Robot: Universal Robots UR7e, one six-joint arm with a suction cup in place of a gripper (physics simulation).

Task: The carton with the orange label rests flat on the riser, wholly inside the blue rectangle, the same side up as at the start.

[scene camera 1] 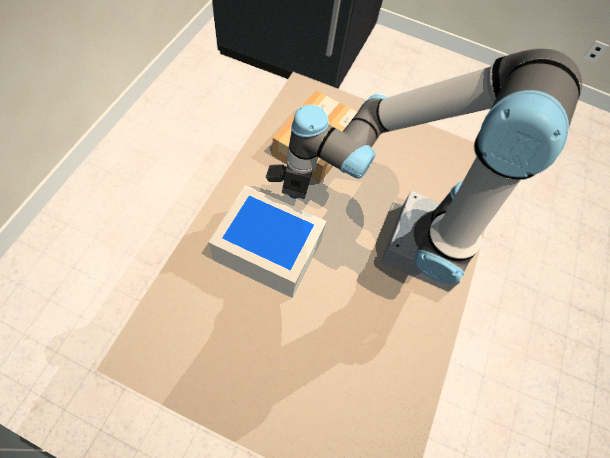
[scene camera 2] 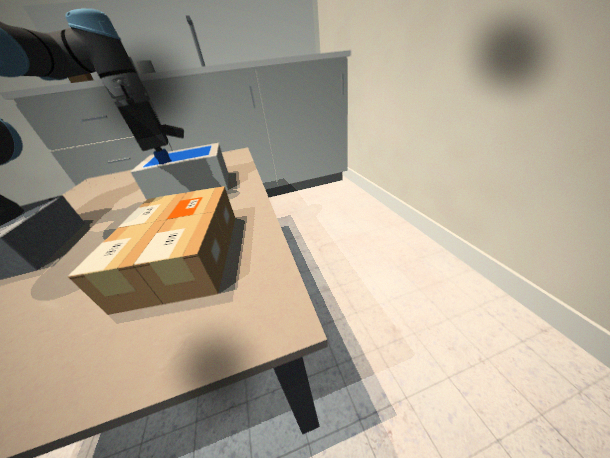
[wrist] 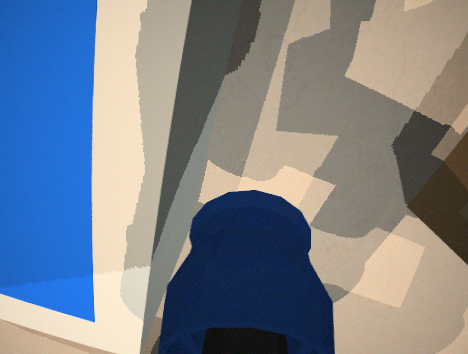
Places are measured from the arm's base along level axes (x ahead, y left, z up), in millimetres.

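Where they show: hand, tool point: (scene camera 2: 165,162) (wrist: 249,243).
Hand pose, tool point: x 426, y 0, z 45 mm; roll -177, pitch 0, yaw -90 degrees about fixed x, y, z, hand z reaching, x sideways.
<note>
Things, the pixels of their centre, and the offset from my tool point. "spot": a spot on its surface instead. Level surfaces: height alone.
- carton with the orange label, body centre: (scene camera 2: 206,218) (scene camera 1: 295,141) 54 mm ahead, 251 mm right, 89 mm down
- pale riser, body centre: (wrist: 32,76) (scene camera 1: 268,241) (scene camera 2: 187,172) 39 mm ahead, 127 mm left, 75 mm down
- carton's dark corner, surface spot: (wrist: 445,210) spot: 39 mm back, 150 mm right, 102 mm down
- table, surface height: 135 mm down
The carton with the orange label (scene camera 1: 282,135) (scene camera 2: 187,206) lies flat on the table, label up, touching its neighbours in a two-by-two block; the arm partly hides it in scene view 1. The pale riser (scene camera 1: 255,258) (scene camera 2: 175,181) (wrist: 117,100) stands apart from the block, its top marked with a bare blue rectangle (scene camera 1: 270,232) (scene camera 2: 197,153) (wrist: 45,150). My gripper (scene camera 1: 294,196) (scene camera 2: 162,157) (wrist: 251,200), a dark blue suction cup, points down with nothing on it, off the table near the riser's edge on the carton side. It is open.
Three white-labelled cartons (scene camera 2: 167,242) share the block. One carton's dark corner (wrist: 445,210) shows in the wrist view; which one I cannot tell. The arm's base (scene camera 1: 412,215) stands beyond the riser. A black fridge (scene camera 1: 280,35) and grey cabinets (scene camera 2: 300,115) are beyond the table (scene camera 1: 150,340) (scene camera 2: 75,375).
</note>
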